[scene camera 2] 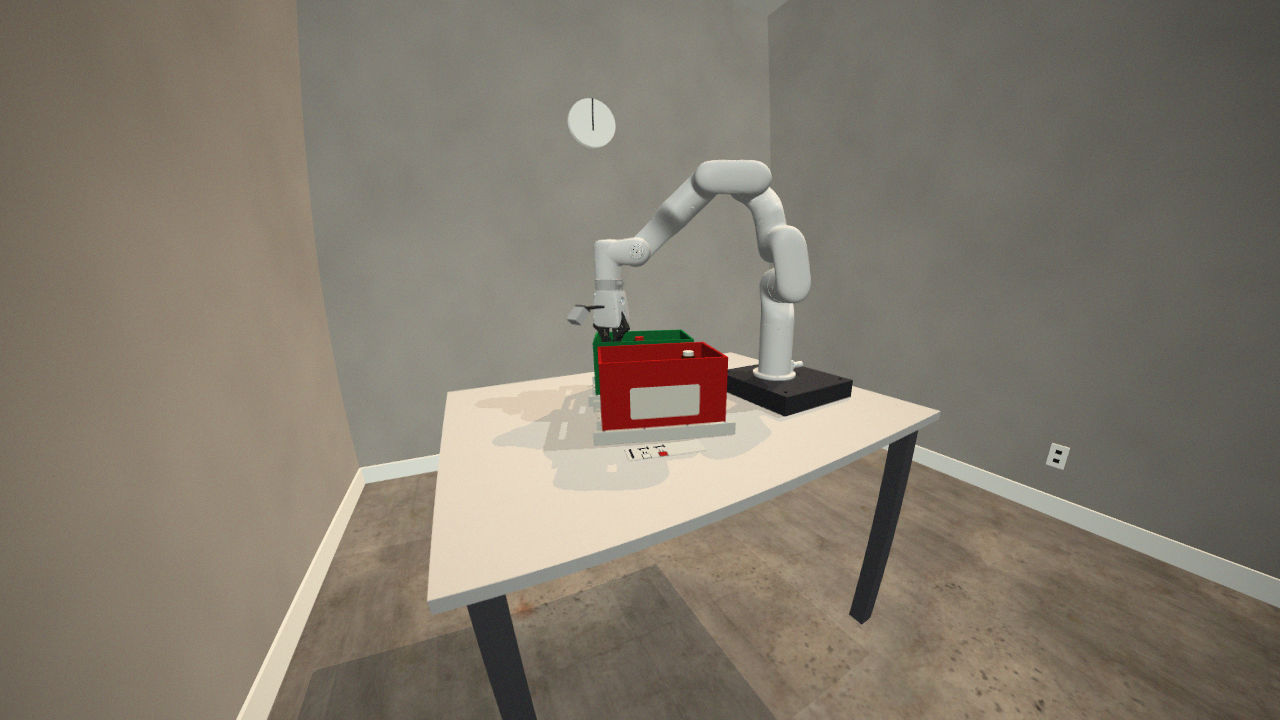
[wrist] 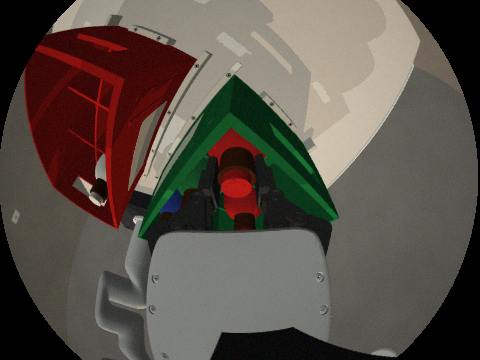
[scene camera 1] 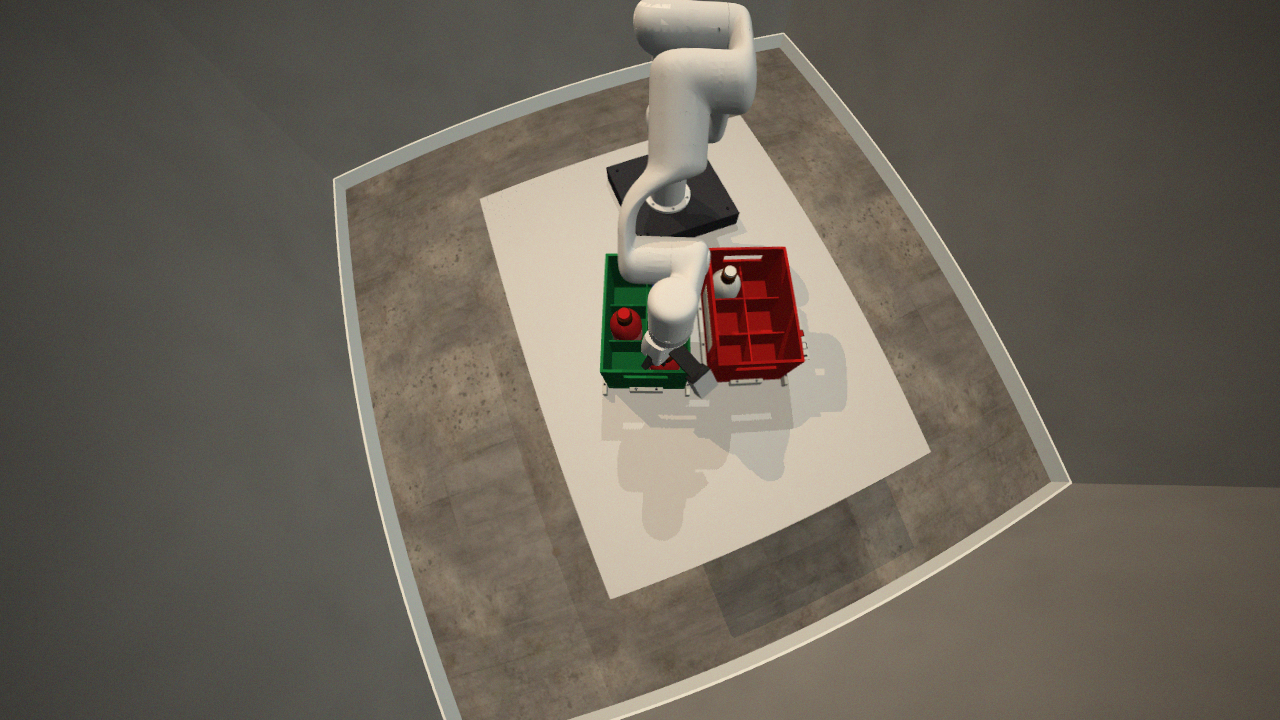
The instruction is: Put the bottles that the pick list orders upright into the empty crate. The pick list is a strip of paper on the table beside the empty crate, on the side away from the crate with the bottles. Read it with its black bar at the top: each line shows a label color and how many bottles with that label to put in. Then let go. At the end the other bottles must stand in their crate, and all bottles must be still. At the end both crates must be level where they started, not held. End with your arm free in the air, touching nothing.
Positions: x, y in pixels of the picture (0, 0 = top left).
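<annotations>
Scene camera 2 gives me a red crate, and a green crate shows in scene camera 2 (654, 336) as well. The red crate appears again in the wrist view (138, 83), where the green crate is visible too. Then there is scene camera 1, with the red crate and the green crate in it. On the red crate, (scene camera 2: 641, 386) and (scene camera 1: 788, 330) are the same spot. For the green crate, it is (wrist: 239, 107) and (scene camera 1: 686, 375) that are the same spot.
</annotations>
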